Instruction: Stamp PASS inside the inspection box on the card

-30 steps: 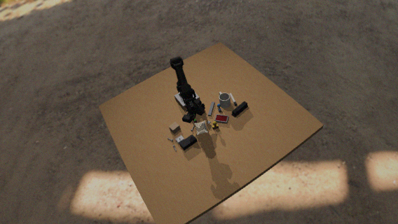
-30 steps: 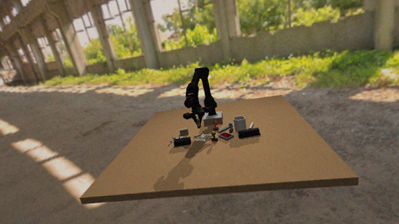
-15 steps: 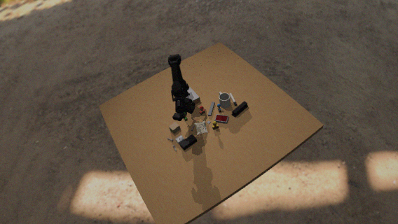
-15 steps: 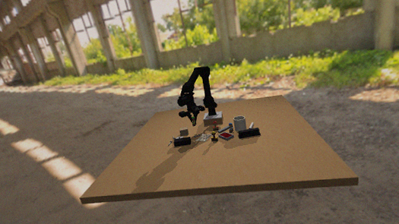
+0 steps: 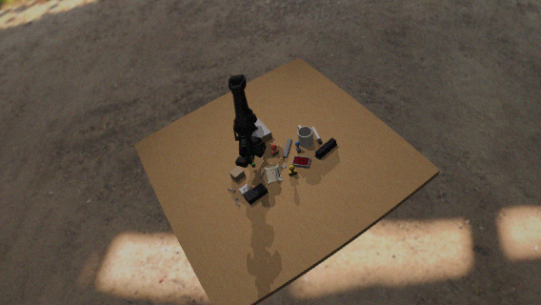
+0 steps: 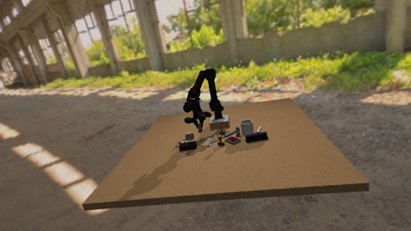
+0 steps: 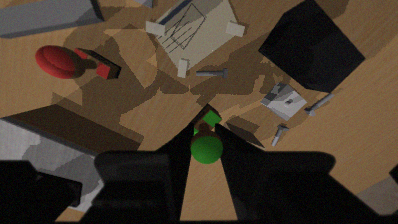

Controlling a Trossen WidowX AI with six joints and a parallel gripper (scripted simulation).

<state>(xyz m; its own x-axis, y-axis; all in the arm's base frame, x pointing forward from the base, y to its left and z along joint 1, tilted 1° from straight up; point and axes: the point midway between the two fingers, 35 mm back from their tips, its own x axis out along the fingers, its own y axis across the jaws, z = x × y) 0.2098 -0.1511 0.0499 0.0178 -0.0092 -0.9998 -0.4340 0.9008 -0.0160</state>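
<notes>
The tan block is 9 cm to the right of my gripper tip, 5 cm below it and 3 cm behind it. From my gripper tip the other things lie so: red-knobbed stamp 15 cm to the left, 5 cm below, 1 cm behind; then green-knobbed stamp right at my gripper tip; then white card 9 cm ahead, 7 cm below, 5 cm to the left.
</notes>
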